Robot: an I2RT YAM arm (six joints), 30 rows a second.
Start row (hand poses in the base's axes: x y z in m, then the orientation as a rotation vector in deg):
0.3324 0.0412 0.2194 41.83 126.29 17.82
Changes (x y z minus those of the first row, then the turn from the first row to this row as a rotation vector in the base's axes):
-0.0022 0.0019 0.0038 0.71 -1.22 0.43
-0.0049 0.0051 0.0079 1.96 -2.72 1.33
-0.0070 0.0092 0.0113 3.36 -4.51 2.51
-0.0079 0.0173 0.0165 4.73 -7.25 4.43
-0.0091 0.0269 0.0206 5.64 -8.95 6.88
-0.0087 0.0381 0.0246 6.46 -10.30 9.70
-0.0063 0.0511 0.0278 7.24 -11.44 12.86
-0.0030 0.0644 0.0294 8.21 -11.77 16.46
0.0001 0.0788 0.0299 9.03 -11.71 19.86
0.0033 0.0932 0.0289 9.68 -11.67 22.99
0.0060 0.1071 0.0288 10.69 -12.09 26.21
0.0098 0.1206 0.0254 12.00 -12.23 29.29
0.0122 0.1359 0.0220 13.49 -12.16 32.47
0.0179 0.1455 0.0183 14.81 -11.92 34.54
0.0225 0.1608 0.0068 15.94 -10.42 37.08
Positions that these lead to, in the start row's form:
0.3302 0.0431 0.2232 41.38 125.31 19.20
0.3275 0.0463 0.2273 40.62 124.25 21.48
0.3254 0.0504 0.2307 39.55 122.98 24.13
0.3245 0.0585 0.2359 37.37 121.06 27.32
0.3233 0.0681 0.2400 34.70 120.28 29.96
0.3237 0.0793 0.2440 31.67 119.92 32.56
0.3261 0.0923 0.2472 28.31 119.79 35.21
0.3294 0.1056 0.2488 24.76 120.48 38.08
0.3325 0.1200 0.2493 21.41 121.40 40.60
0.3357 0.1344 0.2483 18.24 122.17 42.79
0.3384 0.1483 0.2482 15.00 122.39 45.51
0.3422 0.1618 0.2448 12.09 122.74 48.44
0.3446 0.1771 0.2414 9.17 123.21 51.57
0.3503 0.1867 0.2377 7.45 123.61 53.96
0.3549 0.2020 0.2262 5.31 125.34 56.18

